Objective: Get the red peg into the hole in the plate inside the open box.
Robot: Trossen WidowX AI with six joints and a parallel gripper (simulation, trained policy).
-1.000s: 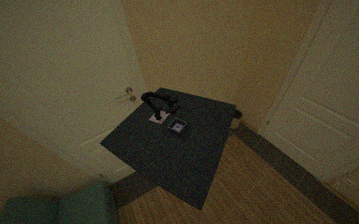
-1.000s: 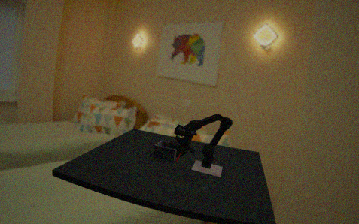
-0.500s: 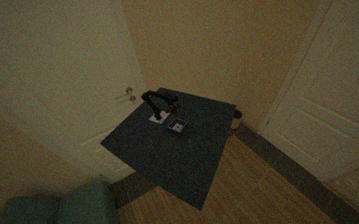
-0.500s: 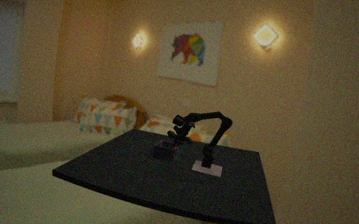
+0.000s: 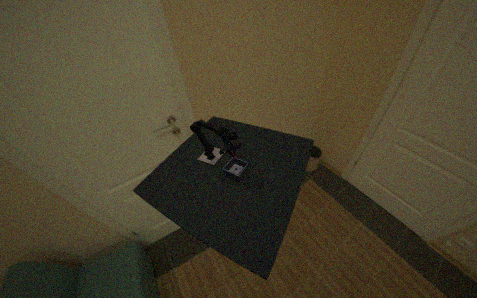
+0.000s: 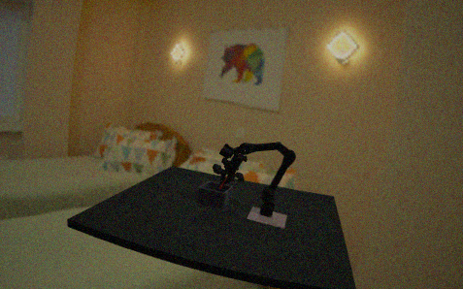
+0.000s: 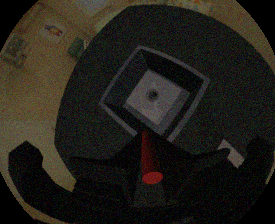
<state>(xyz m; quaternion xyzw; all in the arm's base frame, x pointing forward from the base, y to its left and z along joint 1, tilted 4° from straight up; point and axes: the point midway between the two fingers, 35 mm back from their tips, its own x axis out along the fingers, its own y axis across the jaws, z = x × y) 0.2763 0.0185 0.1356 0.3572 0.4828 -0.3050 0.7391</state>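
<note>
Now: the plate 40 mm ahead of my gripper tip, 50 mm to the right of it and 90 mm below it. Round my gripper tip: red peg 10 mm behind, 10 mm to the left, 10 mm above; then box 40 mm ahead, 50 mm to the right, 110 mm below.
</note>
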